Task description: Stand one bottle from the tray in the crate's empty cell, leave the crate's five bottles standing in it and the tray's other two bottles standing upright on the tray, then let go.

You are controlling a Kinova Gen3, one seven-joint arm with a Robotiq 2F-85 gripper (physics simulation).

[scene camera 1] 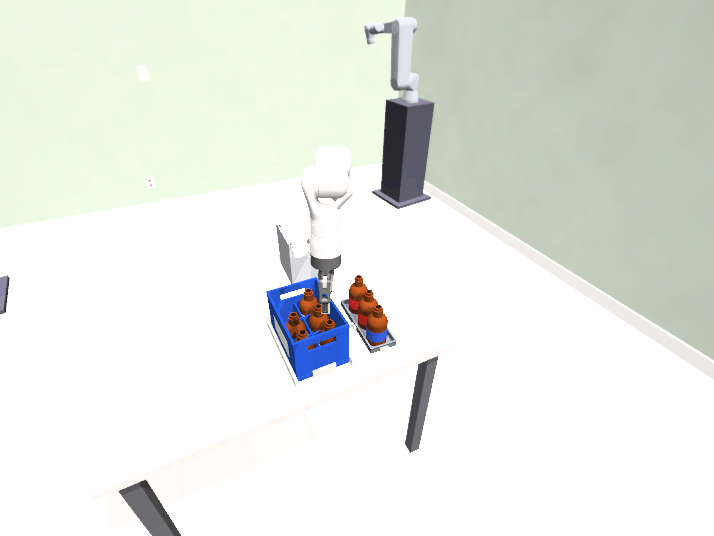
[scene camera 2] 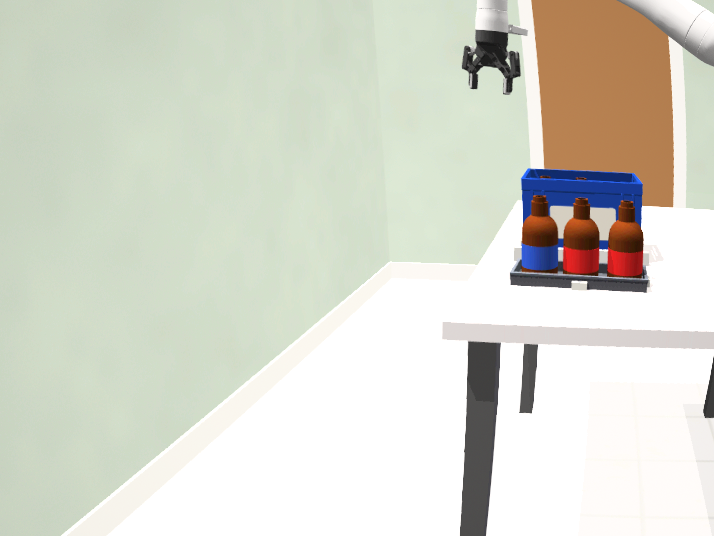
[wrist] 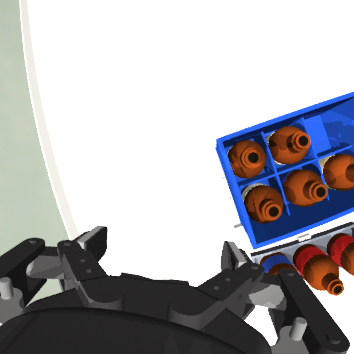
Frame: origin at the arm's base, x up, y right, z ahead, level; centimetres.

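Seen in the pictures: gripper, between the fingertips: (scene camera 1: 326, 303) (scene camera 2: 489, 91) (wrist: 163, 246).
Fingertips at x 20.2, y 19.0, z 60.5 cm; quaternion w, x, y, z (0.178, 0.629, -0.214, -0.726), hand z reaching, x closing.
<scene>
A point is followed by its place in that frame.
The blue crate (scene camera 1: 322, 360) @(x -10.1, y 17.5, z 53.5 cm) (scene camera 2: 582, 185) @(x 0.6, y 6.5, z 41.0 cm) (wrist: 237, 192) @(x 1.6, y 17.5, z 53.1 cm) holds five brown bottles upright. Its empty cell (wrist: 317, 134) @(x -15.1, y 18.8, z 28.8 cm) is in the row away from the tray, at the end farthest from the blue-labelled bottle. The grey tray (scene camera 1: 374, 348) @(x -13.6, y -1.5, z 55.8 cm) (scene camera 2: 542, 281) @(x -14.8, y -11.2, z 50.8 cm) beside the crate holds three upright bottles in a row: a blue-labelled one (scene camera 1: 377, 324) @(x -5.1, y -3.8, z 53.7 cm) (scene camera 2: 539, 256) @(x -10.6, y -9.3, z 51.4 cm) (wrist: 276, 262) @(x -9.3, y -2.0, z 50.8 cm) at one end, a red-labelled one (scene camera 1: 367, 305) @(x -4.2, y -5.8, z 44.7 cm) (scene camera 2: 581, 259) @(x -10.6, y -11.4, z 43.2 cm) (wrist: 314, 267) @(x -5.3, y -4.6, z 44.4 cm) in the middle and another red-labelled one (scene camera 1: 357, 293) @(x -5.2, y -7.2, z 36.3 cm) (scene camera 2: 625, 260) @(x -10.2, y -12.9, z 34.5 cm) at the other end. My gripper (scene camera 1: 325, 309) @(x 20.2, y 19.0, z 60.5 cm) (scene camera 2: 490, 90) @(x 20.2, y 19.0, z 60.5 cm) (wrist: 163, 246) @(x 20.2, y 19.0, z 60.5 cm) is open and empty, pointing down, high above the table and off to the blue-labelled bottle's side.
Crate and tray stand close together on the white table (scene camera 2: 576, 333) @(x -16.9, y -31.7, z 45.8 cm), near its edge. The crate's walls and thin dividers stand around the bottles. A second arm (scene camera 1: 401, 54) on a dark pedestal (scene camera 1: 406, 150) stands far off on the floor.
</scene>
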